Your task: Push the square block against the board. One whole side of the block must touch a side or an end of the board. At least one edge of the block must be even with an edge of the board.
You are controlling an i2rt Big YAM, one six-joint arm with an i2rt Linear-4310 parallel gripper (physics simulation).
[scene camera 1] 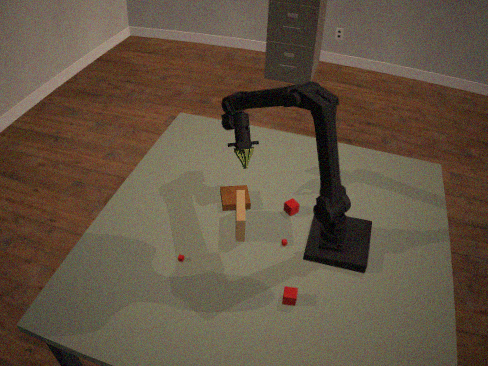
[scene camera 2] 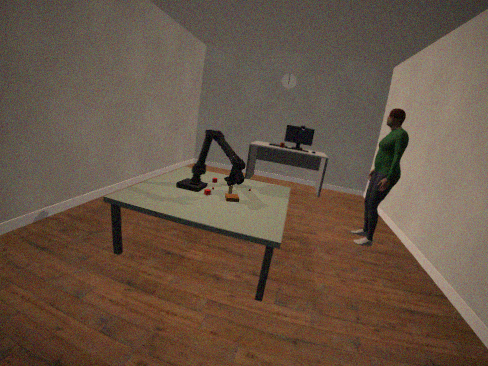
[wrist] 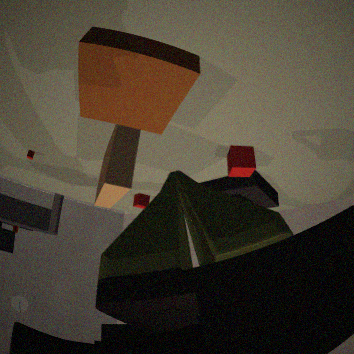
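Seen in the pictures: gripper, between the fingertips: (scene camera 1: pixel 245 168) (scene camera 2: pixel 229 186) (wrist: pixel 176 179); arm's base, origin of its link: (scene camera 1: pixel 332 237) (scene camera 2: pixel 195 183).
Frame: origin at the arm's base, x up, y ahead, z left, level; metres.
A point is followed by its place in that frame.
The square block (scene camera 1: pixel 231 196) {x -0.005, y 0.389, z -0.125 m} (scene camera 2: pixel 232 197) {x -0.006, y 0.387, z -0.172 m} (wrist: pixel 135 90) {x -0.005, y 0.375, z -0.150 m} is orange-brown and lies flat on the table. The board (scene camera 1: pixel 240 206) {x 0.068, y 0.328, z -0.003 m} (scene camera 2: pixel 230 189) {x 0.032, y 0.346, z -0.088 m} (wrist: pixel 123 157) {x 0.034, y 0.346, z -0.088 m} is a tall, narrow tan piece, with one end facing a side of the block. The block's side reaches past the board's end on both sides, and their edges look uneven. Whether they touch is hidden in the wrist view, where the block covers the junction. My gripper (scene camera 1: pixel 245 167) {x 0.087, y 0.352, z -0.189 m} (wrist: pixel 176 179) {x 0.087, y 0.352, z -0.189 m} is shut and empty, its green fingertips pointing down, above the table on the block's side of the board.
A larger red cube (scene camera 1: pixel 291 207) {x 0.003, y 0.160, z -0.112 m} (scene camera 2: pixel 207 192) {x -0.010, y 0.167, z -0.156 m} (wrist: pixel 241 161) {x -0.006, y 0.177, z -0.145 m} lies between the block and the robot base (scene camera 1: pixel 340 245) {x 0.013, y -0.029, z 0.044 m} (scene camera 2: pixel 191 185) {x 0.003, y -0.003, z -0.093 m}. Another larger red cube (scene camera 1: pixel 290 296) {x 0.004, y 0.108, z 0.279 m} and two small ones (scene camera 1: pixel 284 242) {x -0.022, y 0.160, z 0.042 m} (scene camera 1: pixel 181 258) {x -0.022, y 0.480, z 0.197 m} lie farther along the table (scene camera 1: pixel 380 310) {x -0.036, y -0.181, z 0.246 m}.
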